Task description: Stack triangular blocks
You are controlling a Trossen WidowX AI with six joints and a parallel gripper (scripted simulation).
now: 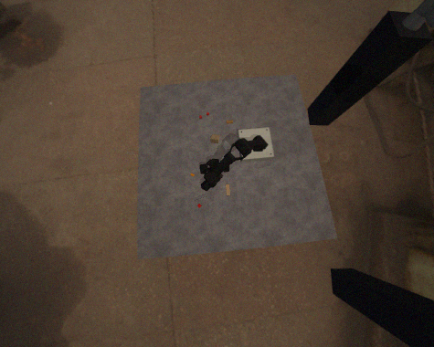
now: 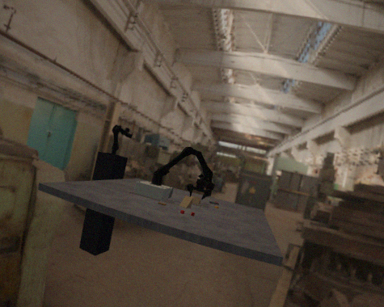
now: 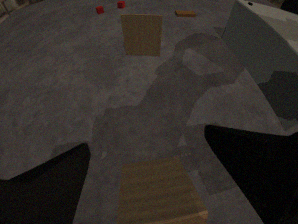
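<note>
Right now the tan triangular block is 5 cm to the left of my gripper tip, 2 cm below it and 1 cm behind it. The rest, counted from my gripper tip: orange bit 15 cm ahead, 8 cm to the left, 4 cm below.
</note>
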